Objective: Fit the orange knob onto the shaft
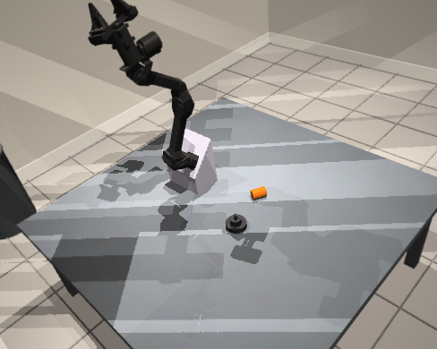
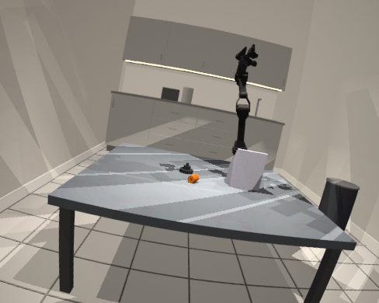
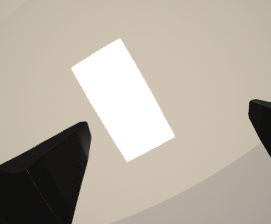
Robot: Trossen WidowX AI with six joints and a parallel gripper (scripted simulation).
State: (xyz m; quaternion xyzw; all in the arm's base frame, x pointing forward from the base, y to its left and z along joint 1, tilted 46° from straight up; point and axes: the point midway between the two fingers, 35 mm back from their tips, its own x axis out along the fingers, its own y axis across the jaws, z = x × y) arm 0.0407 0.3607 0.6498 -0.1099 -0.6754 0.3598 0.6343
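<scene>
My gripper tip is 870 mm above the orange knob, 330 mm to the right of it and 250 mm short of it. The rest, counted from my gripper tip: round dark pedestal 860 mm below, 280 mm ahead, 140 mm to the left.
</scene>
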